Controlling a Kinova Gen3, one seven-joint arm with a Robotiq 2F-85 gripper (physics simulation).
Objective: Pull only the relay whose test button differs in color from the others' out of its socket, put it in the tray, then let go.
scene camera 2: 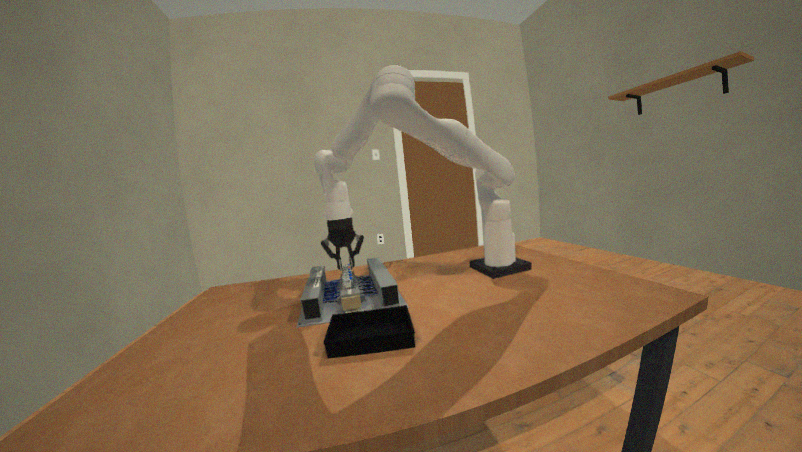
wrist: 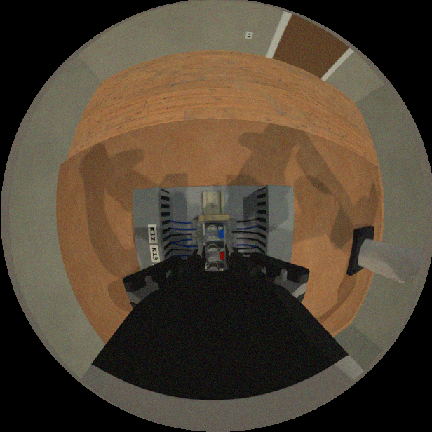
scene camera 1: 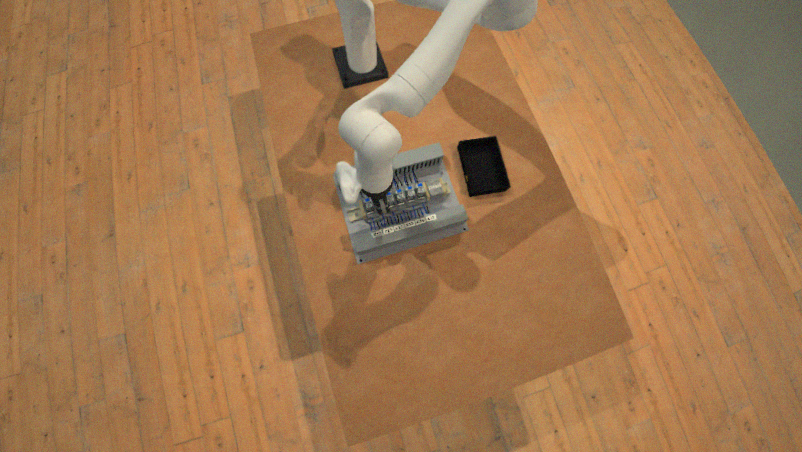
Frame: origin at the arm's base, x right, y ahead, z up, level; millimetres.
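Seen in the pictures: gripper, fingertip midpoint: [scene camera 2: 346, 269]; arm's base, origin of the base link: [scene camera 2: 498, 262] [scene camera 1: 362, 61].
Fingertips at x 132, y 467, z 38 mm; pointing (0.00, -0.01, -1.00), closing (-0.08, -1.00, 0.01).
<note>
Pixels of each thing's top centre, then the offset from my fingertips to it.
- black tray, middle of its top: [scene camera 2: 369, 322] [scene camera 1: 484, 163] dx -323, dy +3, dz -26 mm
- tan end block, middle of its top: [scene camera 2: 349, 291] [scene camera 1: 434, 186] dx -159, dy +16, dz -14 mm
The relay with the red test button [wrist: 214, 253] stands in the row next to a relay with a blue test button [wrist: 214, 231]. Several more blue-button relays [scene camera 1: 409, 192] show in scene camera 1. My gripper [scene camera 1: 383, 207] [scene camera 2: 345, 266] [wrist: 215, 251] points down over the row and is shut on the red-button relay, one finger on each side. The relay's lower part is hidden, so I cannot tell whether it is fully seated in its socket. The black tray [scene camera 1: 484, 166] [scene camera 2: 370, 343] stands beside the relay panel, apart from the gripper.
Grey slotted wire ducts [scene camera 1: 418, 160] [scene camera 2: 383, 280] [wrist: 276, 215] run along both sides of the relay row, with blue and black wires between. Labels K12 [wrist: 152, 234] and K13 [wrist: 155, 254] sit on one duct. A tan end block [scene camera 2: 351, 303] closes the row's end nearest the tray.
</note>
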